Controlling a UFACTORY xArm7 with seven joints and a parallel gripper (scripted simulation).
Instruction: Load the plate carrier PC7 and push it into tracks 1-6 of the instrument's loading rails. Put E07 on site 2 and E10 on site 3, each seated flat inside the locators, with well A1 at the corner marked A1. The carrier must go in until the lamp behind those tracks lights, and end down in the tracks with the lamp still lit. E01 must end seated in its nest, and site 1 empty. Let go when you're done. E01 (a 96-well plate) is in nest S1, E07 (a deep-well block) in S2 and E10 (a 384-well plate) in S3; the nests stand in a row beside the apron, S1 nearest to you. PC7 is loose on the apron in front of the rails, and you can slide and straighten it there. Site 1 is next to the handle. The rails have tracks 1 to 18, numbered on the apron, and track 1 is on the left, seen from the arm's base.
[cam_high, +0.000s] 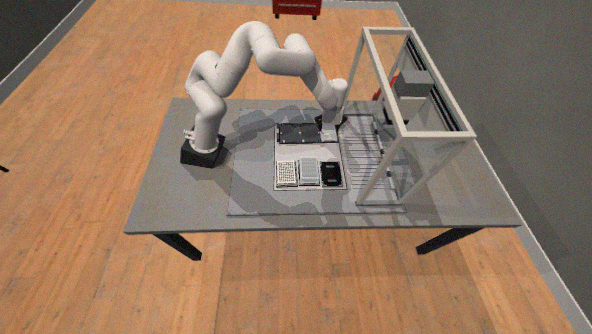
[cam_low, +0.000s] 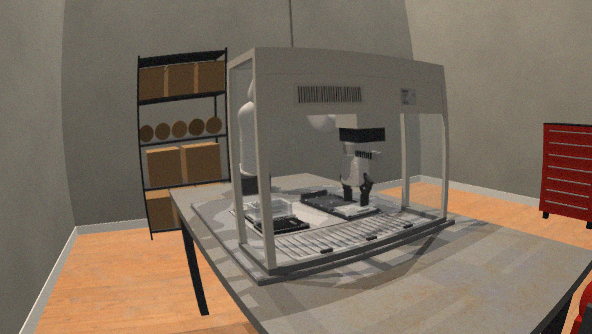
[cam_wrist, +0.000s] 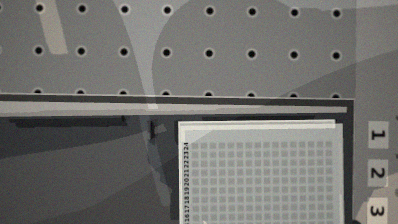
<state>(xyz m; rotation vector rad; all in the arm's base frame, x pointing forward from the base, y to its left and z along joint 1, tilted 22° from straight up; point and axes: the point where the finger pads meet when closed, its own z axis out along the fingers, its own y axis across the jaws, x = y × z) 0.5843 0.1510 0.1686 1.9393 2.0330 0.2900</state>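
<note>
My gripper is now 12 cm past the deep-well block E07, 25 cm to the left of it and 1 cm above it. From my hand the other things lie so: nest (1 cm behind, 26 cm to the right, 4 cm below); dark plate carrier PC7 (11 cm behind, 3 cm below); frame post (29 cm ahead, 42 cm to the right, 20 cm above).
</note>
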